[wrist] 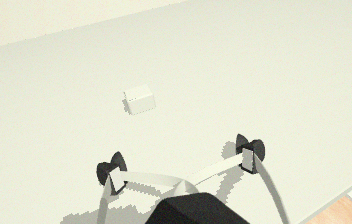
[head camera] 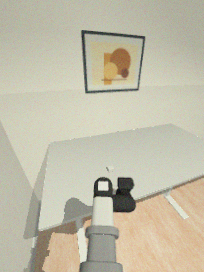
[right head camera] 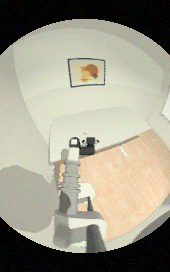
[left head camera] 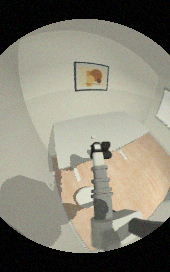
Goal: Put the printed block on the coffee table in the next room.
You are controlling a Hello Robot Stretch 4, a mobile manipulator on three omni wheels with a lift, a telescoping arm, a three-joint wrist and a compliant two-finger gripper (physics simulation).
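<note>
The printed block, a small white block (head camera: 110,169) (left head camera: 93,136) (wrist: 140,99), lies on the grey-white table (head camera: 75,155) (left head camera: 67,140) (right head camera: 62,130) (wrist: 280,65). My gripper (wrist: 180,156) is open and empty in the wrist view, pointing down over the table. In that view the block lies beyond the fingertips, a little left of the middle between them, and the fingers do not touch it. In the head camera view the wrist hides the fingers, and the block shows just past it. The coffee table does not show in these views.
A framed picture (head camera: 114,62) (left head camera: 91,76) (right head camera: 87,72) hangs on the wall behind the table. A wall stands close on the left. Table legs (head camera: 176,204) (left head camera: 123,154) reach the wooden floor (head camera: 160,240) (right head camera: 125,185). Part of a window (left head camera: 165,109) shows at the right.
</note>
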